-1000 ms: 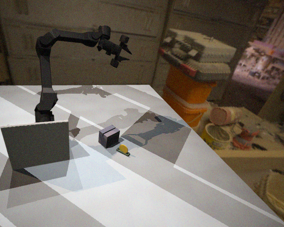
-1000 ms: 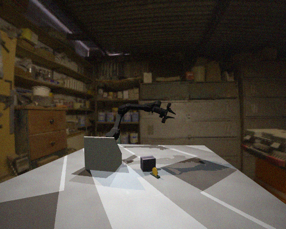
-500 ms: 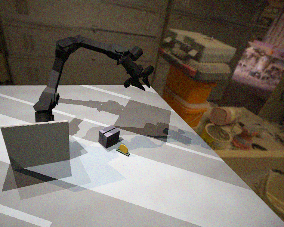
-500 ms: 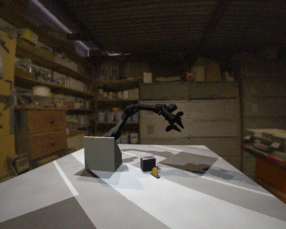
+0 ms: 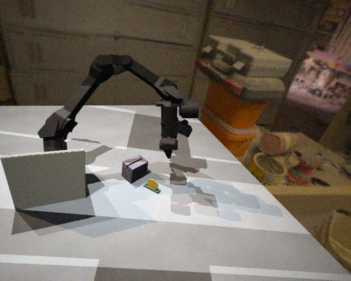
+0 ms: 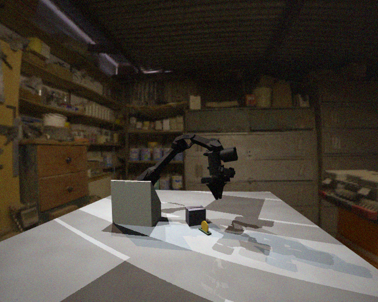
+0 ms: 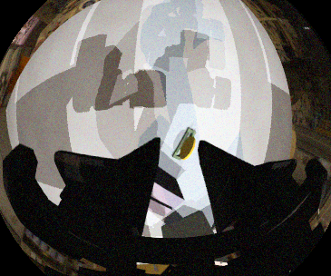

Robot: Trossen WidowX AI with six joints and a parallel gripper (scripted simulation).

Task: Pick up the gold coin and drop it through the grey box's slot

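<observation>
The gold coin is 6 cm behind my gripper tip, 2 cm to the right of it and 12 cm below it.
</observation>
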